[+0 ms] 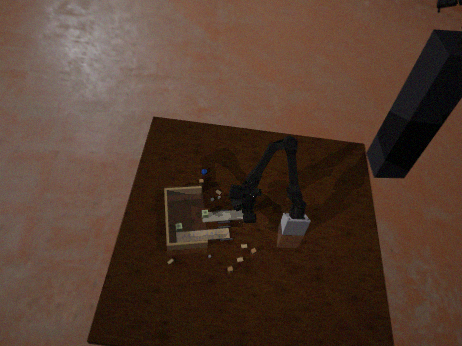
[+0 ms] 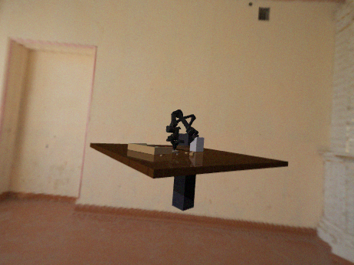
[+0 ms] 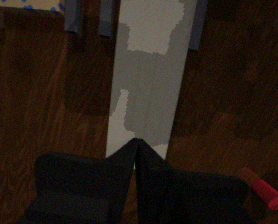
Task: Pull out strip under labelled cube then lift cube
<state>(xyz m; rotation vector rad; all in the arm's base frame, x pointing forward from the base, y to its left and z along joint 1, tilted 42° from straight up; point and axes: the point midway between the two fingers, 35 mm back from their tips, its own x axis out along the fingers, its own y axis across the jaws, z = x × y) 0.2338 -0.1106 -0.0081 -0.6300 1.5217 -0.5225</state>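
My gripper tip is 100 mm short of the pale strip and 10 mm to the right of it. The rest, counted from my gripper tip: red object 30 mm behind, 150 mm to the right, 10 mm above.
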